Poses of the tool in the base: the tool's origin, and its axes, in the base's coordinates. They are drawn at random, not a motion.
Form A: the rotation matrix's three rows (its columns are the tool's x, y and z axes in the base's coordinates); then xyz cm. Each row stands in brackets.
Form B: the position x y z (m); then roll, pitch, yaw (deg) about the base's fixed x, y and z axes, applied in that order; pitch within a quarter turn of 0, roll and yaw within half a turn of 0. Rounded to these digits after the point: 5 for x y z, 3 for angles.
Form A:
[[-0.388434, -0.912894, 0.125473], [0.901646, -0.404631, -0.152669], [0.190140, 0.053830, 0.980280]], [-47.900, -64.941, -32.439]
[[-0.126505, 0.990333, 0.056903], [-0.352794, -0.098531, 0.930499], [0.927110, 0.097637, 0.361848]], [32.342, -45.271, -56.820]
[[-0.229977, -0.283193, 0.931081], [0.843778, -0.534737, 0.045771], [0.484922, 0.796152, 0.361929]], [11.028, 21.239, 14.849]
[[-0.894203, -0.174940, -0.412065], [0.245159, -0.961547, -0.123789], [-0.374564, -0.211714, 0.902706]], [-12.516, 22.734, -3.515]
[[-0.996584, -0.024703, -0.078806], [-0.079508, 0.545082, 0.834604], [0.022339, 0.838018, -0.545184]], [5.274, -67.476, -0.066]
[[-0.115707, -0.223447, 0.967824], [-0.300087, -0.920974, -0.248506], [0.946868, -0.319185, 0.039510]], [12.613, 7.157, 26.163]
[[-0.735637, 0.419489, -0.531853], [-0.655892, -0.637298, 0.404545], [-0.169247, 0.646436, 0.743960]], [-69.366, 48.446, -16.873]
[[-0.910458, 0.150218, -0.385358], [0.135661, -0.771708, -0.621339], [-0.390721, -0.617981, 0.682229]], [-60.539, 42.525, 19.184]
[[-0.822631, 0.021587, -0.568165], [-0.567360, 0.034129, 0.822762], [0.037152, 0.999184, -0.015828]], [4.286, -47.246, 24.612]
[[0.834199, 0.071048, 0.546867], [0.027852, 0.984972, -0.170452], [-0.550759, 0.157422, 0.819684]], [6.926, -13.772, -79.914]
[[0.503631, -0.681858, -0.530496], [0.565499, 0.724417, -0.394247], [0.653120, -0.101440, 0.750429]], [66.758, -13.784, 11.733]
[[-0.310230, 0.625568, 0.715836], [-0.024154, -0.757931, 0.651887], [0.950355, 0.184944, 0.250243]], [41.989, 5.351, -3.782]
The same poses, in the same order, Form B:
-0.47900, -0.64941, -0.32439, 3.143, -10.961, 113.307
0.32342, -0.45271, -0.56820, 15.100, -67.989, -109.727
0.11028, 0.21239, 0.14849, 65.554, -29.007, 105.246
-0.12516, 0.22734, -0.03515, -13.199, 21.997, 164.668
0.05274, -0.67476, -0.00066, 123.047, -1.280, -175.439
0.12613, 0.07157, 0.26163, -82.944, -71.239, -111.086
-0.69366, 0.48446, -0.16873, 40.988, 9.744, -138.280
-0.60539, 0.42525, 0.19184, -42.171, 22.999, 171.525
0.04286, -0.47246, 0.24612, 90.908, -2.129, -145.406
0.06926, -0.13772, -0.79914, 10.871, 33.419, 1.912
0.66758, -0.13784, 0.11733, -7.698, -40.777, 48.312
0.41989, 0.05351, -0.03782, 36.467, -71.870, -175.548

